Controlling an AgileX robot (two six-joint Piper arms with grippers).
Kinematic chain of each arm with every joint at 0, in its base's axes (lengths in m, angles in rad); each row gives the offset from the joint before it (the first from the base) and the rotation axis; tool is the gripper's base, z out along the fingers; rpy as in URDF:
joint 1: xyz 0 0 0.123 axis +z
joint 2: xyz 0 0 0 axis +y
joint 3: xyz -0.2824 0 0.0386 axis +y
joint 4: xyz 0.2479 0 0.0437 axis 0.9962 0 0.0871
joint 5: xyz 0 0 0 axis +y
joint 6: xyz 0.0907 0 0.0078 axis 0.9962 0 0.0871
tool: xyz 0 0 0 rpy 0 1.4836 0
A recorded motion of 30 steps. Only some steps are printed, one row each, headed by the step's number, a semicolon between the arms.
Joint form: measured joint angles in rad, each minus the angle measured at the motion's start. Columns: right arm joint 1, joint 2, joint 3, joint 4, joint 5, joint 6; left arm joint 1, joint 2, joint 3, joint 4, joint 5, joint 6.
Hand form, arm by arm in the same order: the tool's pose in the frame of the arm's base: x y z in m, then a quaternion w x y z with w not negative. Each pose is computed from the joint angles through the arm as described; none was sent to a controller.
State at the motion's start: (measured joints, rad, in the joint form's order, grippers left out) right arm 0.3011 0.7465 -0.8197 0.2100 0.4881 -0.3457; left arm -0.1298 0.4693 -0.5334 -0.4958 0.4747 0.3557
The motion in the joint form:
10: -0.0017 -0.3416 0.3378 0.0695 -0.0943 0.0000; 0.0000 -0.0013 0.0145 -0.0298 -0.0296 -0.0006
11: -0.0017 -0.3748 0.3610 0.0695 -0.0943 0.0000; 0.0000 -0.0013 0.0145 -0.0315 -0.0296 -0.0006
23: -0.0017 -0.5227 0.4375 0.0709 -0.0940 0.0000; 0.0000 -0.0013 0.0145 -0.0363 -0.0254 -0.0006
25: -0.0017 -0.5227 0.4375 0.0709 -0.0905 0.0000; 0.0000 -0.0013 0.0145 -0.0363 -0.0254 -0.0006
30: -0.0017 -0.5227 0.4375 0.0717 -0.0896 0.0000; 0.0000 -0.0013 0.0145 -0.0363 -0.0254 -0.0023
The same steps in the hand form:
10: 0.0811 0.0351 0.3129 0.61805 -0.18184 0.75722 0.10753; 0.0934 -0.0321 0.3187 0.59249 0.06754 0.78598 -0.16318
11: 0.0761 0.0336 0.3080 0.62193 -0.18144 0.75410 0.10778; 0.0934 -0.0321 0.3188 0.59245 0.06712 0.78590 -0.16391
23: 0.0552 0.0272 0.2933 0.64900 -0.17819 0.73139 0.11010; 0.0932 -0.0325 0.3185 0.59071 0.06670 0.78671 -0.16643
25: 0.0551 0.0273 0.2930 0.64769 -0.17875 0.73239 0.11024; 0.0932 -0.0325 0.3185 0.59071 0.06670 0.78671 -0.16643
30: 0.0551 0.0273 0.2929 0.64732 -0.17872 0.73266 0.11063; 0.0932 -0.0325 0.3185 0.59057 0.06603 0.78677 -0.16693

